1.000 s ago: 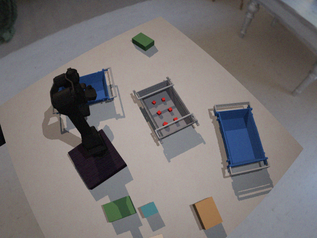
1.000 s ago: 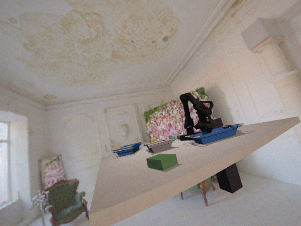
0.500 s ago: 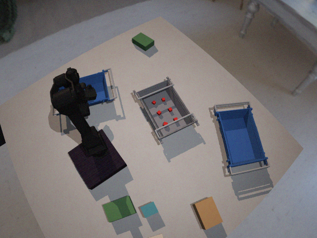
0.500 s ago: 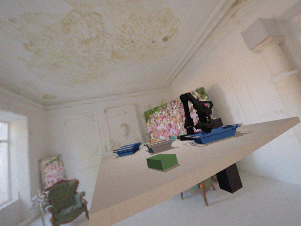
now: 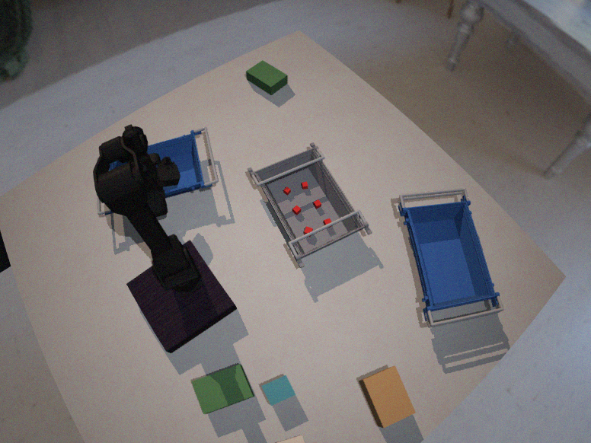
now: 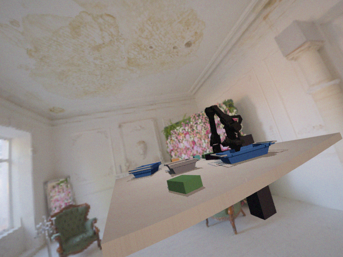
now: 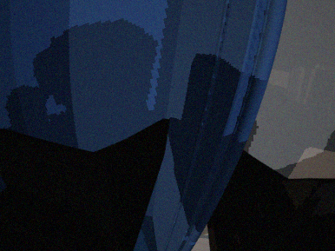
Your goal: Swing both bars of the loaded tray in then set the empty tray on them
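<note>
Right now the blue tray is 2 cm ahead of my gripper tip, 8 cm to the left of it and 3 cm above it. The rest, counted from my gripper tip: red block: 29 cm ahead, 30 cm to the right; then orange block: 20 cm ahead, 75 cm to the right, 2 cm above; then teal block: 1 cm ahead, 60 cm to the right, 1 cm above.
</note>
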